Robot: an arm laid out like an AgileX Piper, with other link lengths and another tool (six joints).
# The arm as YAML. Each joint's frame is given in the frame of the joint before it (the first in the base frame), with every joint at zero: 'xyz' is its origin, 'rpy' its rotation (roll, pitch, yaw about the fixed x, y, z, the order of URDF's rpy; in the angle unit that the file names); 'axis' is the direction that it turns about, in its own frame. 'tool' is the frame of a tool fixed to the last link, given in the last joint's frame.
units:
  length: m
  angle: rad
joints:
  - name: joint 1
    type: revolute
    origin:
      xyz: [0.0, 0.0, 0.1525]
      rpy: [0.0, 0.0, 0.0]
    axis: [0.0, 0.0, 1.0]
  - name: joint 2
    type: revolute
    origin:
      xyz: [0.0, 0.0, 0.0]
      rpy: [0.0, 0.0, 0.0]
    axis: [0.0, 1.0, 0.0]
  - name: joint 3
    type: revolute
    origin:
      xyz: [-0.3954, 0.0, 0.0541]
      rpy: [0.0, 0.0, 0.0]
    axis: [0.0, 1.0, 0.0]
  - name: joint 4
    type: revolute
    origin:
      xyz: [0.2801, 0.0, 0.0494]
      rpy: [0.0, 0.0, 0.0]
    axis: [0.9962, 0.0, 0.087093]
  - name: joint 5
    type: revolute
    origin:
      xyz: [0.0, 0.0, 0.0]
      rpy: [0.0, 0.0, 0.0]
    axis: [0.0, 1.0, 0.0]
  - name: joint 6
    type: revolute
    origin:
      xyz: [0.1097, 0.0, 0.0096]
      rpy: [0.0, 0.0, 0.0]
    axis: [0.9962, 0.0, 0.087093]
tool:
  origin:
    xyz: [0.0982, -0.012, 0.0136]
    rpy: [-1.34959, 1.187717, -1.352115]
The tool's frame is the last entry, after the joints.
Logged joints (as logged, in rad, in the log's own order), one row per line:
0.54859, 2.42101, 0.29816, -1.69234, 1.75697, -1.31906
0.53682, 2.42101, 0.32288, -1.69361, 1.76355, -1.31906
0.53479, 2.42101, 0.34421, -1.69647, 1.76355, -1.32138
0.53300, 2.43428, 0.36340, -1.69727, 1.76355, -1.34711
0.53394, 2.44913, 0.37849, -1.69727, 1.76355, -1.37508
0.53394, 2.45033, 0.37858, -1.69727, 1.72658, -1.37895
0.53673, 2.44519, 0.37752, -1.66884, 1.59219, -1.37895
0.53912, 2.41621, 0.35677, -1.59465, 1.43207, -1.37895
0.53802, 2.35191, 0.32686, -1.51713, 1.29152, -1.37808
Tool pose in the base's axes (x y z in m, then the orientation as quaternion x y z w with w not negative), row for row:
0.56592, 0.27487, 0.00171, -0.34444, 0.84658, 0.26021, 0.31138
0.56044, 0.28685, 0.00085, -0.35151, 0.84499, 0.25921, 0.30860
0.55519, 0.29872, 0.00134, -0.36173, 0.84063, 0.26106, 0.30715
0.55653, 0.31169, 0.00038, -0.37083, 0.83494, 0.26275, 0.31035
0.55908, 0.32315, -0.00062, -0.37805, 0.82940, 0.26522, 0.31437
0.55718, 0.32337, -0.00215, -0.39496, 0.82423, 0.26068, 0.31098
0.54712, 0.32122, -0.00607, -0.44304, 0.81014, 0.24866, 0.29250
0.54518, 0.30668, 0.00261, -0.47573, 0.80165, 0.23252, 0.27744
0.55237, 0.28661, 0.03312, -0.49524, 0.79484, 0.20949, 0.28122
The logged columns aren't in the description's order. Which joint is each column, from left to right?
Columns, left to right: joint 5, joint 2, joint 1, joint 6, joint 4, joint 3.
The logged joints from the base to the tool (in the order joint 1, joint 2, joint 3, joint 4, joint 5, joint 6), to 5 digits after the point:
0.29816, 2.42101, -1.31906, 1.75697, 0.54859, -1.69234
0.32288, 2.42101, -1.31906, 1.76355, 0.53682, -1.69361
0.34421, 2.42101, -1.32138, 1.76355, 0.53479, -1.69647
0.36340, 2.43428, -1.34711, 1.76355, 0.53300, -1.69727
0.37849, 2.44913, -1.37508, 1.76355, 0.53394, -1.69727
0.37858, 2.45033, -1.37895, 1.72658, 0.53394, -1.69727
0.37752, 2.44519, -1.37895, 1.59219, 0.53673, -1.66884
0.35677, 2.41621, -1.37895, 1.43207, 0.53912, -1.59465
0.32686, 2.35191, -1.37808, 1.29152, 0.53802, -1.51713

